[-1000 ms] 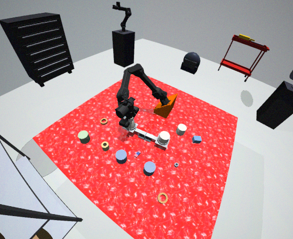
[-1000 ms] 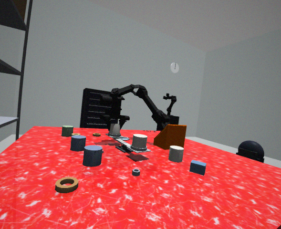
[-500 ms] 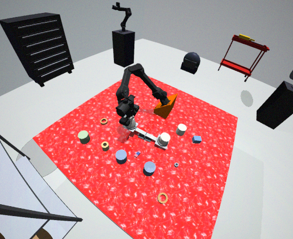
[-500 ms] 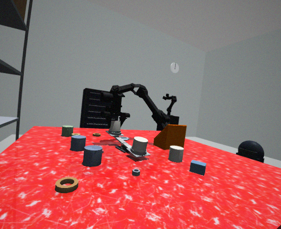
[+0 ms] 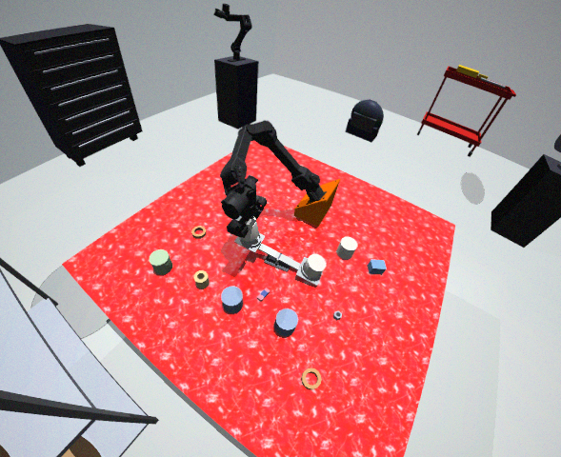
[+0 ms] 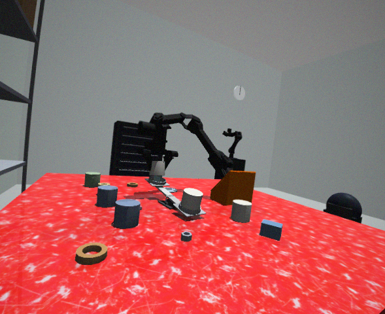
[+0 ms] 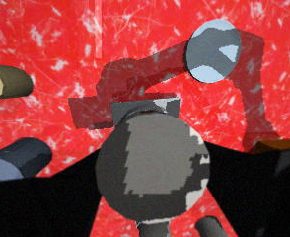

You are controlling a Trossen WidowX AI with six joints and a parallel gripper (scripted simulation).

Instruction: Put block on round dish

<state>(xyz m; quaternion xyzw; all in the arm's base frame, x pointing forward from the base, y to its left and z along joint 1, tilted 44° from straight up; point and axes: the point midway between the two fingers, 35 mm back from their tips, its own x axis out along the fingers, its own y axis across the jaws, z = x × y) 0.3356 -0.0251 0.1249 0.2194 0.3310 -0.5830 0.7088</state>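
The grey-green block is 1 cm behind my gripper tip, 1 cm to the left of it and 3 cm below it. The rest, counted from my gripper tip: grey balance 3 cm behind, 13 cm to the left, 10 cm below; then pale blue round dish 11 cm behind, 13 cm to the right, 12 cm below; then balance beam 3 cm behind, 13 cm to the left, 8 cm below.
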